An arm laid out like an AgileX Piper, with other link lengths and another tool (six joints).
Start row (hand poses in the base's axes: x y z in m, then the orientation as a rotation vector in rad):
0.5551 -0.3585 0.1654 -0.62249 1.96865 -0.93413
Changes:
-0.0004 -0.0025 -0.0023 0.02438 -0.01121 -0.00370
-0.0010 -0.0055 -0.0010 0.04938 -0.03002 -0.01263
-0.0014 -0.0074 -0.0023 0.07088 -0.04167 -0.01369
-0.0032 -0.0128 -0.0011 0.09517 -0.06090 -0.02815
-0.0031 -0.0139 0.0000 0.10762 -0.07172 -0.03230
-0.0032 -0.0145 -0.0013 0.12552 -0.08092 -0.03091
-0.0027 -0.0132 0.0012 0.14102 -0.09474 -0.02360
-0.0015 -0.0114 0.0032 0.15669 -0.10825 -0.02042
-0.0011 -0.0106 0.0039 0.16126 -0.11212 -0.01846
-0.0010 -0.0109 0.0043 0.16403 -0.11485 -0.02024
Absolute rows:
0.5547 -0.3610 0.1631 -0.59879 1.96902 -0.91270
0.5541 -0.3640 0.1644 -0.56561 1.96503 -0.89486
0.5537 -0.3659 0.1631 -0.54589 1.96224 -0.87489
0.5519 -0.3713 0.1643 -0.50797 1.95957 -0.86107
0.5520 -0.3724 0.1654 -0.49109 1.95568 -0.85217
0.5519 -0.3730 0.1641 -0.47724 1.95228 -0.83415
0.5524 -0.3717 0.1666 -0.46772 1.94122 -0.81587
0.5536 -0.3699 0.1686 -0.45449 1.93227 -0.79983
0.5540 -0.3691 0.1693 -0.45163 1.92924 -0.79455
0.5541 -0.3694 0.1697 -0.44695 1.92840 -0.79312

